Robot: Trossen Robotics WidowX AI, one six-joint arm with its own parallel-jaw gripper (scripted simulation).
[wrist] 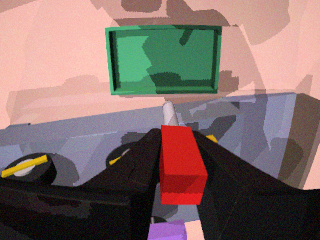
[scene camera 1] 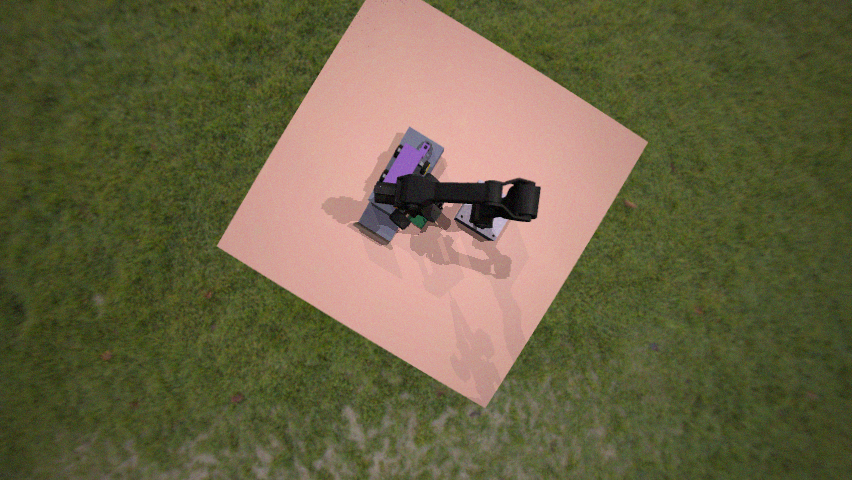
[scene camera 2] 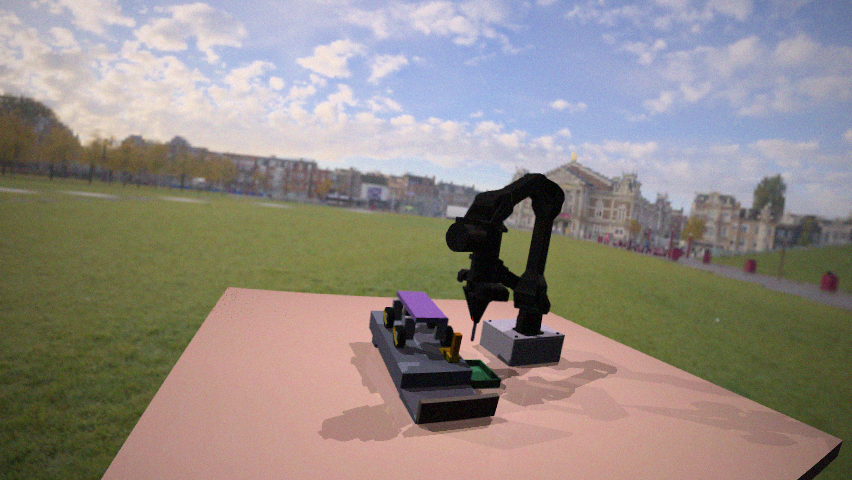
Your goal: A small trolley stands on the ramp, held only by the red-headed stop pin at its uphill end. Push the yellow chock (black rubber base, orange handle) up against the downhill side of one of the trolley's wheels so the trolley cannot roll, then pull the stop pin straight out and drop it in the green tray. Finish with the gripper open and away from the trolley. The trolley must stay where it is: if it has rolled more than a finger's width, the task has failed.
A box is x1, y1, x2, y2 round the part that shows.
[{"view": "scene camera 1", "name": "my gripper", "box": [389, 173, 443, 229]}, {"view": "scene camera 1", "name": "purple-topped trolley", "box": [379, 142, 429, 182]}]
